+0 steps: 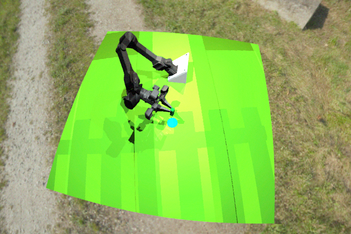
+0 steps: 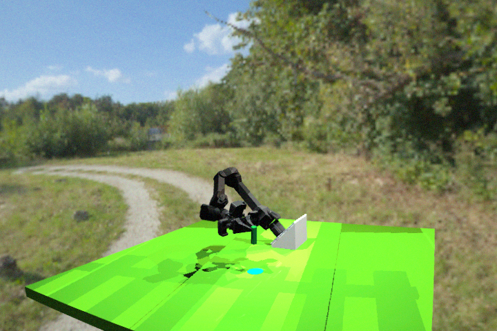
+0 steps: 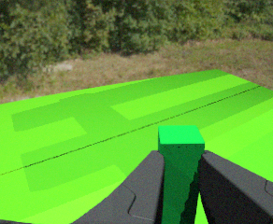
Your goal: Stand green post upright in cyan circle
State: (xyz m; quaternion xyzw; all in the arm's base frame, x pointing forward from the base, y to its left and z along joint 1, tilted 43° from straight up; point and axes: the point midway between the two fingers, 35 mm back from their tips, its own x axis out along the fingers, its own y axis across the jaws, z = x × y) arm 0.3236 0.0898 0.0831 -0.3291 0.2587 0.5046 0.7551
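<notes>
Right now the cyan circle is 160 mm below my gripper tip. Round my gripper tip: green post (20 mm below).
</notes>
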